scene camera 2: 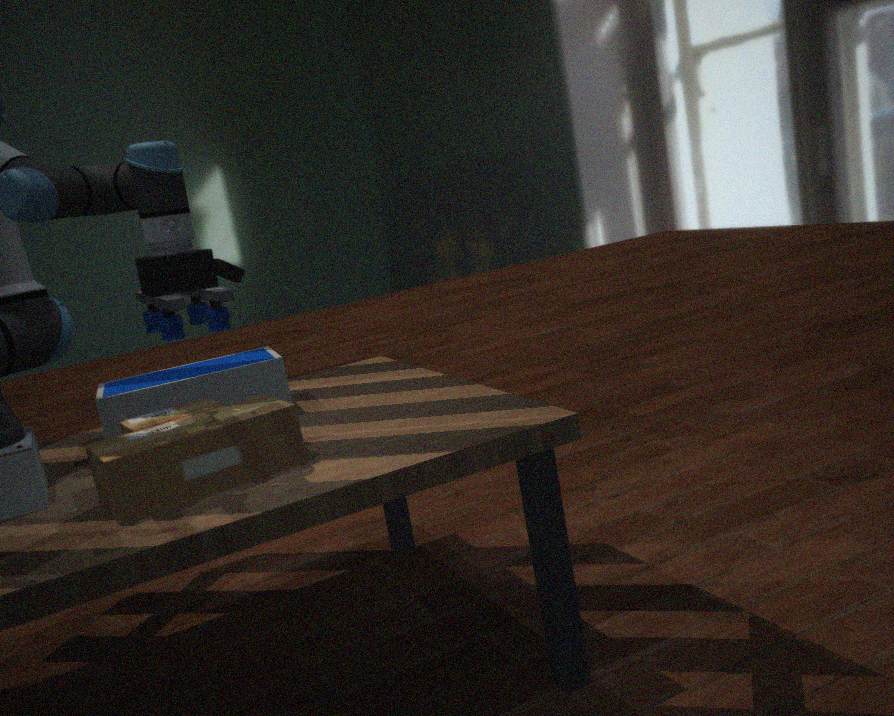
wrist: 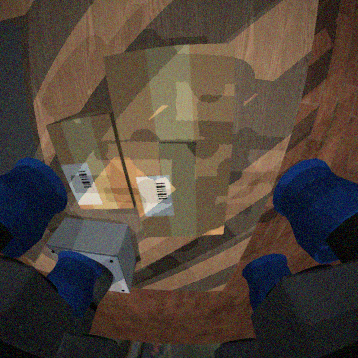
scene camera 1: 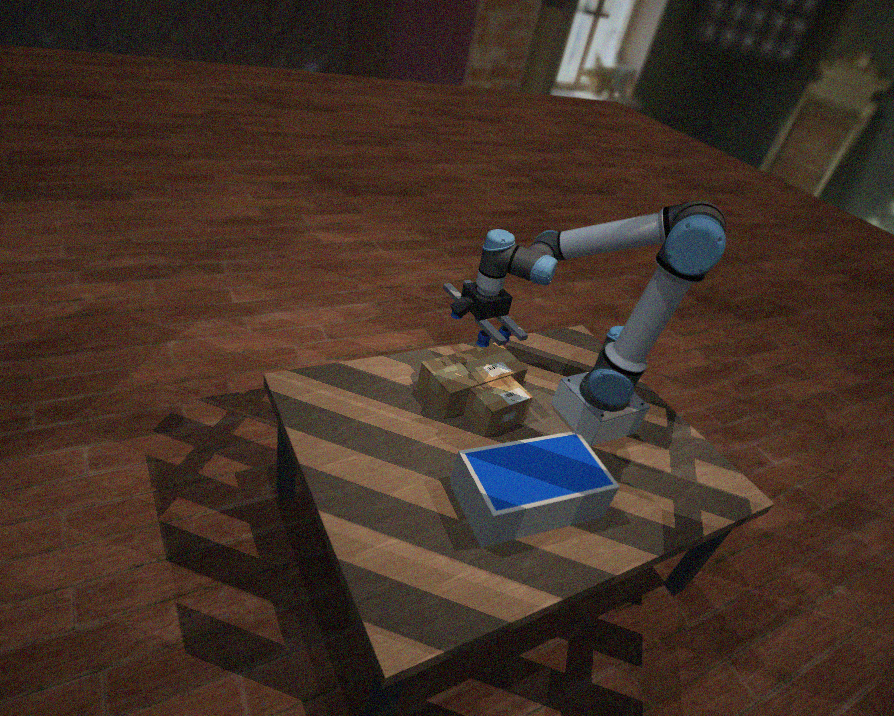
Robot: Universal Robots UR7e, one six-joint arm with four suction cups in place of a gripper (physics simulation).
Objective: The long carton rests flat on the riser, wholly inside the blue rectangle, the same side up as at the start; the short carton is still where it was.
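Frame: origin at the arm's base, x ahead, y up, z right, level; millimetres.
Seen in the pictures: hand at its tool point: (scene camera 2: 187, 330) (wrist: 168, 241) (scene camera 1: 479, 327).
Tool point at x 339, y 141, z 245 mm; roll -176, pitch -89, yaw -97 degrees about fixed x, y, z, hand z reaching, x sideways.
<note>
Offsets run from my tool point to a thing's middle. Level surfaces: height alone.
The long carton {dx -29, dy -199, dz +2 mm} (scene camera 1: 445, 370) (scene camera 2: 261, 445) (wrist: 170, 110) lies flat on the table, with tape and a barcode label on top and a pale label on its side in scene camera 2. The short carton {dx -35, dy -199, dz -131 mm} (scene camera 1: 498, 413) (scene camera 2: 141, 422) (wrist: 90, 145) lies close beside it, label up, partly hidden in scene camera 2. The grey riser {dx +58, dy -189, dz -422 mm} (scene camera 1: 552, 514) (scene camera 2: 223, 387) stands apart, its top bearing a white-edged blue rectangle {dx +58, dy -129, dz -422 mm} (scene camera 1: 537, 469) (scene camera 2: 186, 370) with no carton on it. My gripper (scene camera 1: 479, 325) (scene camera 2: 185, 320) (wrist: 175, 240) hangs above the cartons, cups down, open and holding nothing.
The robot base (scene camera 1: 600, 417) (scene camera 2: 18, 477) (wrist: 97, 235) stands on the striped table {dy -249 mm} (scene camera 1: 373, 466) (scene camera 2: 447, 406), near the short carton. The riser is on the short carton's side, away from the long carton. A table edge runs beyond the long carton.
</note>
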